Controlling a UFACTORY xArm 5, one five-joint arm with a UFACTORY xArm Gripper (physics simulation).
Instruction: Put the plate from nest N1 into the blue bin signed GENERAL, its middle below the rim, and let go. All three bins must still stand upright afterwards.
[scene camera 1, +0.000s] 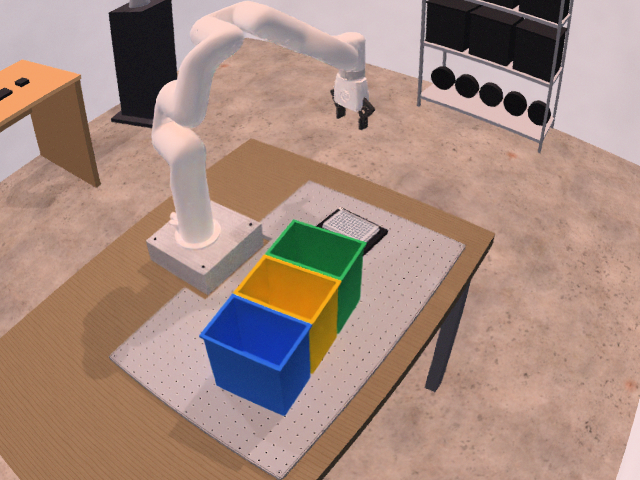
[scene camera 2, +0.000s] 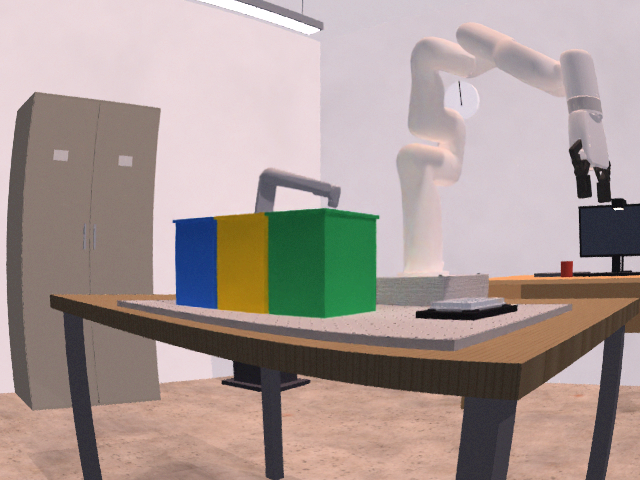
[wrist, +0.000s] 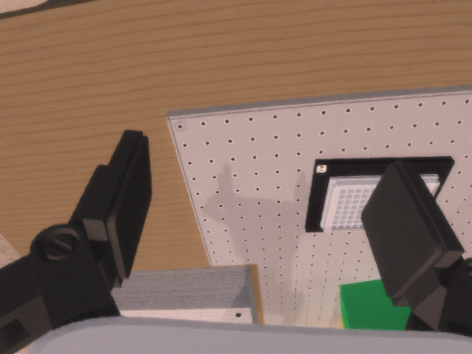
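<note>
A pale plate with a grid of wells sits in a black nest on the pegboard; a small label shows at the nest's corner in the wrist view. The blue bin stands upright at one end of the row of three; its sign does not show. My gripper is open and empty, high above the board. In the wrist view, its right finger covers part of the plate.
The yellow bin and the green bin stand upright, side by side with the blue one. The green bin is close to the nest. The arm's base block stands beside the pegboard.
</note>
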